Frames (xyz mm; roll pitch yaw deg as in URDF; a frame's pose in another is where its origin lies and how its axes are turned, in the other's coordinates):
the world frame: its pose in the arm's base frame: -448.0 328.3 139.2 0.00 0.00 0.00
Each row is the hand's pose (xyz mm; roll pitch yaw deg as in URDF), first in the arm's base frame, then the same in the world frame.
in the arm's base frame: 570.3 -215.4 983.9 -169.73 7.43 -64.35
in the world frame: 1018.3 -543.7 844.7 -169.73 7.43 -64.35
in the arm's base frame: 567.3 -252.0 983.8 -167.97 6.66 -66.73
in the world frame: 1015.3 -580.3 844.6 -167.97 6.66 -66.73
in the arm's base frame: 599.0 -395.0 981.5 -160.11 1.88 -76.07
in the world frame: 1047.0 -723.3 842.3 -160.11 1.88 -76.07
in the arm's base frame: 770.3 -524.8 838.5 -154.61 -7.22 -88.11
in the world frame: 1218.3 -853.1 699.3 -154.61 -7.22 -88.11
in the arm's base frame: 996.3 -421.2 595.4 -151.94 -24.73 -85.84
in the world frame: 1444.3 -749.5 456.2 -151.94 -24.73 -85.84
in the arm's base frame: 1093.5 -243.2 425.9 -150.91 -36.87 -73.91
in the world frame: 1541.5 -571.5 286.7 -150.91 -36.87 -73.91
